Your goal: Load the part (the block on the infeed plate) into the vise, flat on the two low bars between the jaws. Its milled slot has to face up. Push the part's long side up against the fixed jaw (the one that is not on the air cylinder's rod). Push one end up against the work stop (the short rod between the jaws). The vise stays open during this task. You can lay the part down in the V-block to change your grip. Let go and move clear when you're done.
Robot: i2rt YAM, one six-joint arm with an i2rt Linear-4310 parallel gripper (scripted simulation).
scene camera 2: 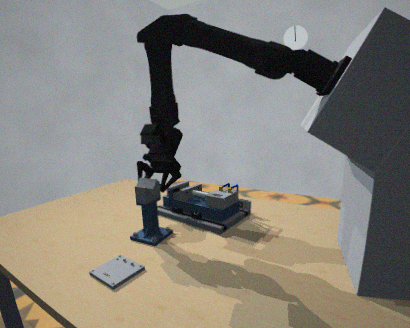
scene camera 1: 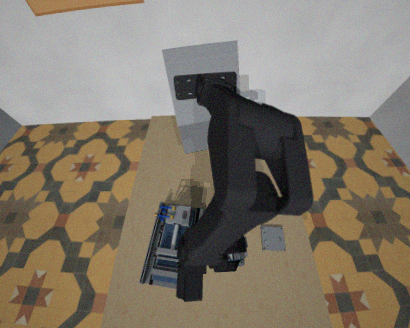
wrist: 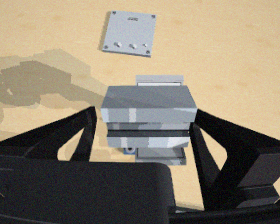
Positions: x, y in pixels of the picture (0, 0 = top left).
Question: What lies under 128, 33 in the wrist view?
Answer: An infeed plate.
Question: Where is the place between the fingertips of my gripper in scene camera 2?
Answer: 150, 190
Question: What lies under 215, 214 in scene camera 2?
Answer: A vise.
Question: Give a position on a part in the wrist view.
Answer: At 136, 116
